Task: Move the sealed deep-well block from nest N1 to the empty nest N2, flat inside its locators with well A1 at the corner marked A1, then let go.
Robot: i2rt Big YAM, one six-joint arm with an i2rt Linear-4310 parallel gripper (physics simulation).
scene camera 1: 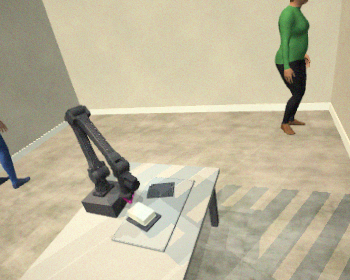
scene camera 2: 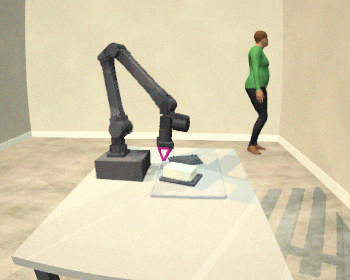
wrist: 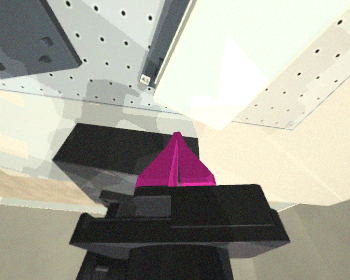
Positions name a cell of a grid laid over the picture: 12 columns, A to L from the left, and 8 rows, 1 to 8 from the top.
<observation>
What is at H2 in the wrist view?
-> A cream block.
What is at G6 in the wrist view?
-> The gripper.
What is the gripper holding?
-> Nothing.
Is the gripper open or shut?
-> Shut.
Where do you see a dark nest plate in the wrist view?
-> B2
</observation>
